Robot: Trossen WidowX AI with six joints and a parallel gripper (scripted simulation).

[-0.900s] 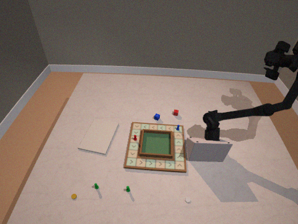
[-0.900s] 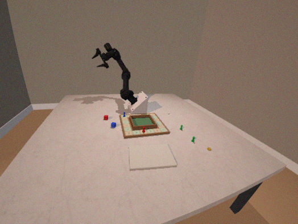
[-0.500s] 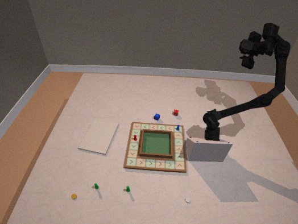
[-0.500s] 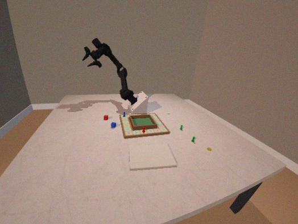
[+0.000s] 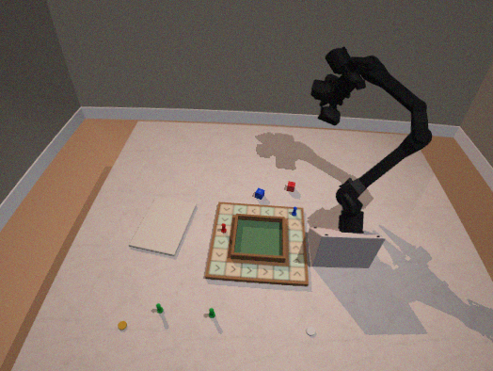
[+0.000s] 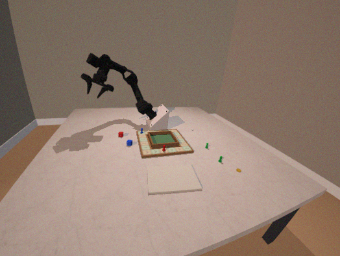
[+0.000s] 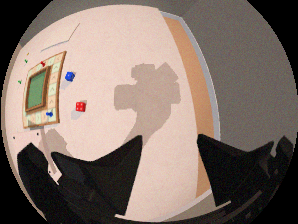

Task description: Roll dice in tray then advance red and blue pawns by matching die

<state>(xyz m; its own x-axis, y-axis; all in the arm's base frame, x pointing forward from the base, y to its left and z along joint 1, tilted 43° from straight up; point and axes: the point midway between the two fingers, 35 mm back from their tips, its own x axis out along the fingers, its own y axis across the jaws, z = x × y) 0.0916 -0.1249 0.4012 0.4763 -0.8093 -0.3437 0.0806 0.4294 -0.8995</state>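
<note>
Now: the red die 220 mm below my gripper tip, 160 mm to the left of it and 60 mm ahead of it. Also, from my gripper tip: blue pawn: 290 mm to the left, 210 mm below, 40 mm ahead; blue die: 220 mm to the left, 220 mm below, 160 mm ahead; green tray: 420 mm to the left, 230 mm below, 130 mm ahead.
</note>
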